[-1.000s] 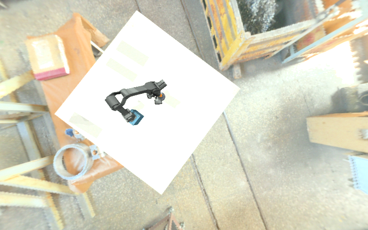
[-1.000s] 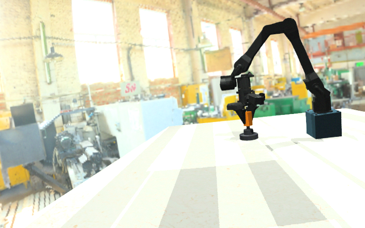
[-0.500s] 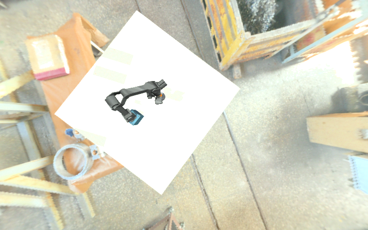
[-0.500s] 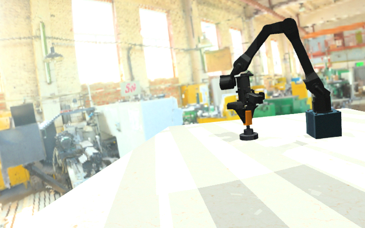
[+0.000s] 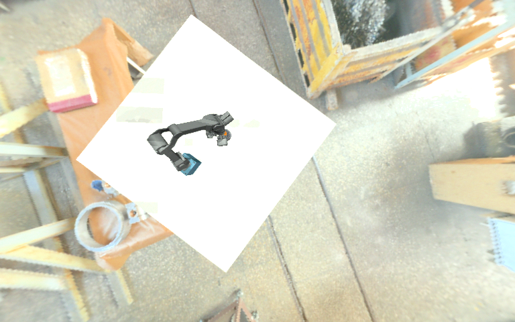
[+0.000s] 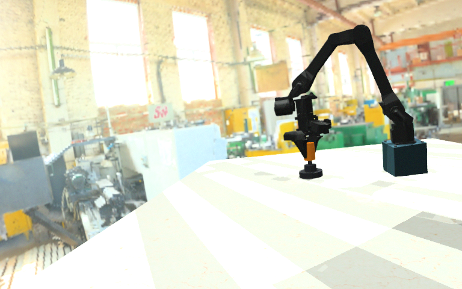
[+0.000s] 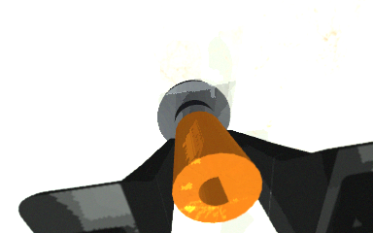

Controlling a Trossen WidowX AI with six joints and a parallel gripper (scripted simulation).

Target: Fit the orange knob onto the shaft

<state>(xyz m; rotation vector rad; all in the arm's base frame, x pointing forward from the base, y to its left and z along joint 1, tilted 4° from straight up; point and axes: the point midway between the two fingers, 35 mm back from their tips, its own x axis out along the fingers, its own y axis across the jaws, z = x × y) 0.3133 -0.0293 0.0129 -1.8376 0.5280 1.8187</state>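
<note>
The orange knob lies 2 cm above my gripper tip. Round my gripper tip: round pedestal: 4 cm below.
</note>
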